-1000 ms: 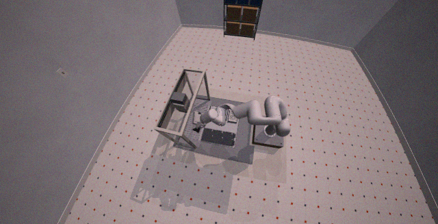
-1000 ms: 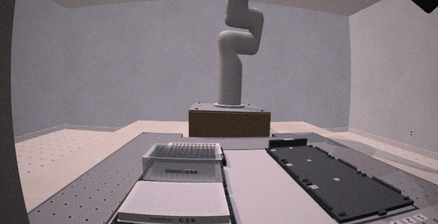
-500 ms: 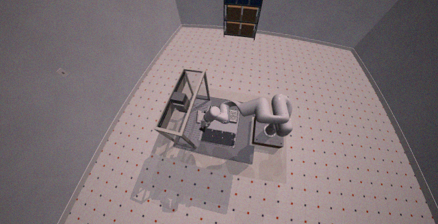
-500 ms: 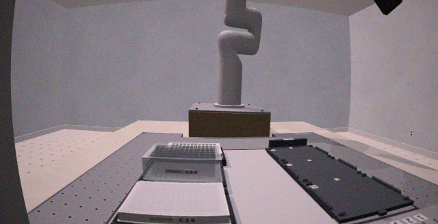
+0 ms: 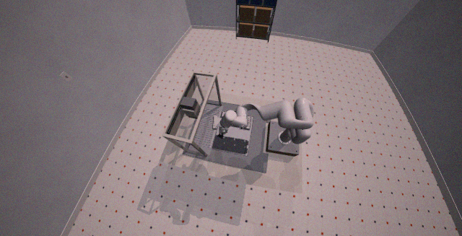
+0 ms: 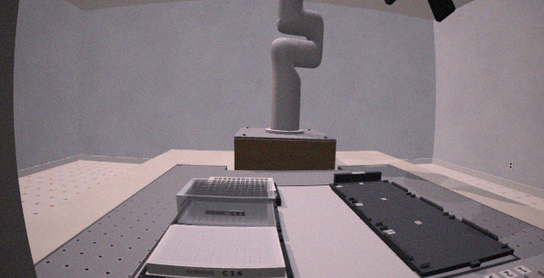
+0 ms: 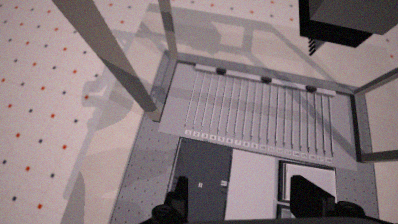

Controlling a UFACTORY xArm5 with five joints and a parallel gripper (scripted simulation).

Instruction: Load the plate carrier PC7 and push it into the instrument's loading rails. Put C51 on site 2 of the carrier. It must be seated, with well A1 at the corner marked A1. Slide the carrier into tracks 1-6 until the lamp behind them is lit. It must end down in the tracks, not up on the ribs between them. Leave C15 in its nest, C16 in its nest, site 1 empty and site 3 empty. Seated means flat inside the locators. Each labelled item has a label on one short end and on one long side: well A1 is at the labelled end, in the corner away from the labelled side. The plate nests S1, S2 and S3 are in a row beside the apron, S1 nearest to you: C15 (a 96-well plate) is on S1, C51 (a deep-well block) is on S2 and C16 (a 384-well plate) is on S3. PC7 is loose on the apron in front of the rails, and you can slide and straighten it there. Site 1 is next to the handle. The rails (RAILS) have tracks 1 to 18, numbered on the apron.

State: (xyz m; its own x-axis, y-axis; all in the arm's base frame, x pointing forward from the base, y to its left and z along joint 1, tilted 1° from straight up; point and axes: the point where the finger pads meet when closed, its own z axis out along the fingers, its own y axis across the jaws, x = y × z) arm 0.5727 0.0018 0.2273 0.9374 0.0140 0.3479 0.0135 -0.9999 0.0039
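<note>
The nest S2 is 30 cm below my hand, 22 cm to the right of it and 12 cm behind it. Also, from my hand: instrument frame post (35 cm ahead, 11 cm to the left, 6 cm below); plate carrier PC7 (29 cm below, 7 cm behind, 3 cm to the left).
</note>
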